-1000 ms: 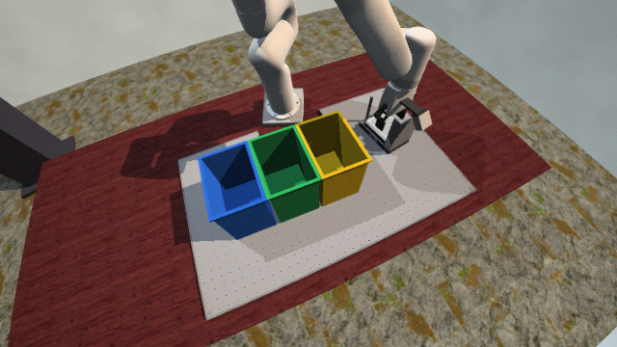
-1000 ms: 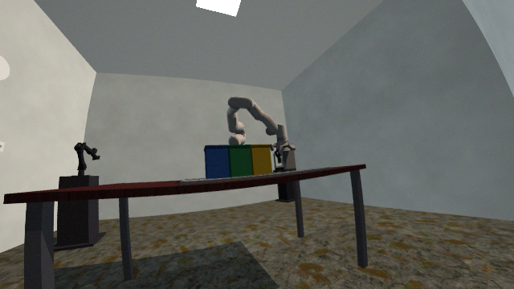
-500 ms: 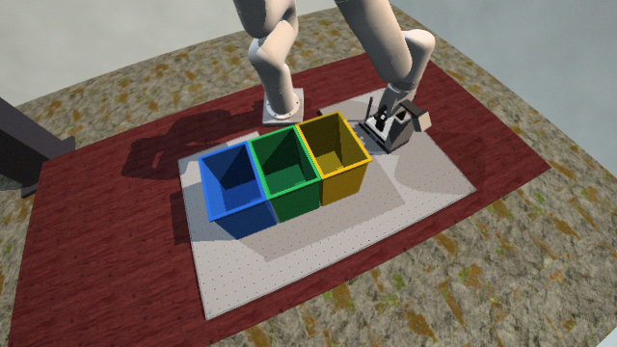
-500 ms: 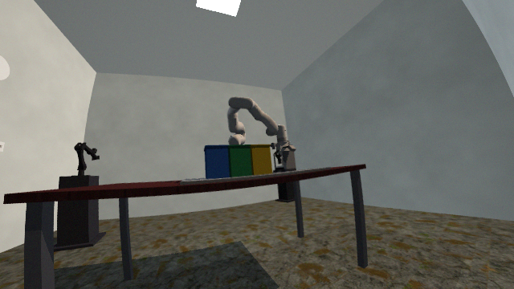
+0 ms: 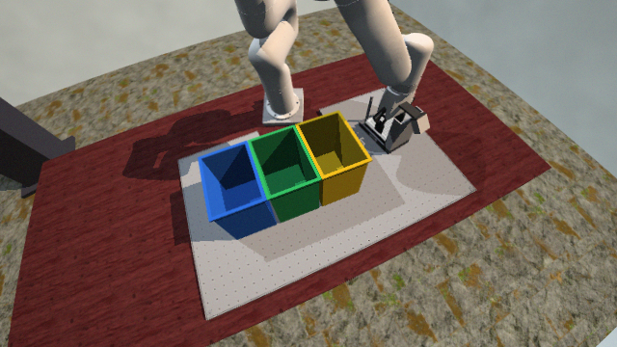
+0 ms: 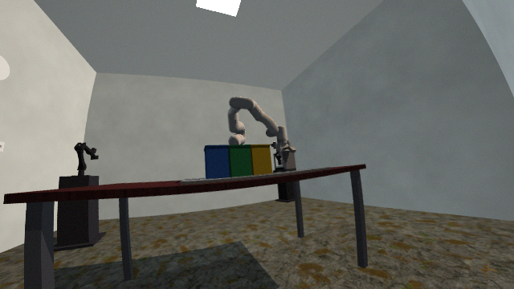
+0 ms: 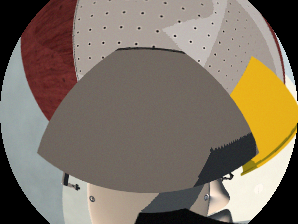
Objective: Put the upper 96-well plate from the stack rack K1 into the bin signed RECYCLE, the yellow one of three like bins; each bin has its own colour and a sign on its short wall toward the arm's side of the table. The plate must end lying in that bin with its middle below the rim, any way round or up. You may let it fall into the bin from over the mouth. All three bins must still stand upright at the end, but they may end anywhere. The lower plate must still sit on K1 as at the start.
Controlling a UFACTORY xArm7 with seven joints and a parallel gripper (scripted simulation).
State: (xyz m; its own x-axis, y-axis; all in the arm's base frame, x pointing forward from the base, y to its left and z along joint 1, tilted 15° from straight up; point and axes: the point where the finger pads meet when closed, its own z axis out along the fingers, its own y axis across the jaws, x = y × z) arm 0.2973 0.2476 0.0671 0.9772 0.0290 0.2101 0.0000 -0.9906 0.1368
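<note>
Now: the white 96-well plate 2 cm below my hand. Round my hand: dark plate: 3 cm below; then grey side wall: 7 cm ahead, 2 cm above; then yellow bin: 3 cm ahead, 26 cm to the right, 3 cm above.
</note>
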